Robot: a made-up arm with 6 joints.
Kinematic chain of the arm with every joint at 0, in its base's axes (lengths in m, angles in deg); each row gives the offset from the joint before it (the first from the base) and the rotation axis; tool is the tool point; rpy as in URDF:
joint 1: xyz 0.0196 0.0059 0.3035 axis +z
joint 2: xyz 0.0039 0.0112 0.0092 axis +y
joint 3: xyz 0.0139 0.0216 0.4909 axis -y
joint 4: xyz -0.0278 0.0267 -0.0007 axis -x
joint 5: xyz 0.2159 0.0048 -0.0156 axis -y
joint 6: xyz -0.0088 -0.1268 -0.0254 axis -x
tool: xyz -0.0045 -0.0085 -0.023 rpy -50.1 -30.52 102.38
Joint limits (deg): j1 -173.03..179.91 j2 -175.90..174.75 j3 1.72..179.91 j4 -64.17..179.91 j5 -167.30..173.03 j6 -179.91..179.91
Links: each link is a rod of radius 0.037 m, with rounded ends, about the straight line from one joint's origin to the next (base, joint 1, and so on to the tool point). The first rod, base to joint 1, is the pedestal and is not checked.
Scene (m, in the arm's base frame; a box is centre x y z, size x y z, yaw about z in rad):
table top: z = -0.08
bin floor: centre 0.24 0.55 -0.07 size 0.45 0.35 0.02 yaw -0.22
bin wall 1: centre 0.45 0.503 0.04 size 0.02 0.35 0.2 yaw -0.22
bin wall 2: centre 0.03 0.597 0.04 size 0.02 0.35 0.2 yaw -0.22
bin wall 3: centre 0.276 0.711 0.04 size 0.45 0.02 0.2 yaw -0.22
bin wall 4: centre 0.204 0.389 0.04 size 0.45 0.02 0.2 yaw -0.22
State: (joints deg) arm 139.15 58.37 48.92 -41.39 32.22 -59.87
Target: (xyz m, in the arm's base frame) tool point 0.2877 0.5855 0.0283
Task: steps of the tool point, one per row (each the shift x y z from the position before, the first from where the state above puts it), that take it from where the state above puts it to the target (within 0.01 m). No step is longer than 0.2 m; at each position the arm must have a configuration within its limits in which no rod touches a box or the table.
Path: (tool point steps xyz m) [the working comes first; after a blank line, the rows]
Joints at the target: 65.26 100.35 77.15 -33.08 48.48 -53.21
Straight joint move there: touches bin wall 2.

1: 0.0776 0.0689 0.0374
2: 0.0866 0.0516 0.0403
3: 0.0909 0.0330 0.0426
4: 0.1031 0.0864 -0.1154
5: 0.1298 0.0394 -0.1262
6: 0.1353 -0.0151 -0.1312
7: 0.1173 -0.0674 -0.1300

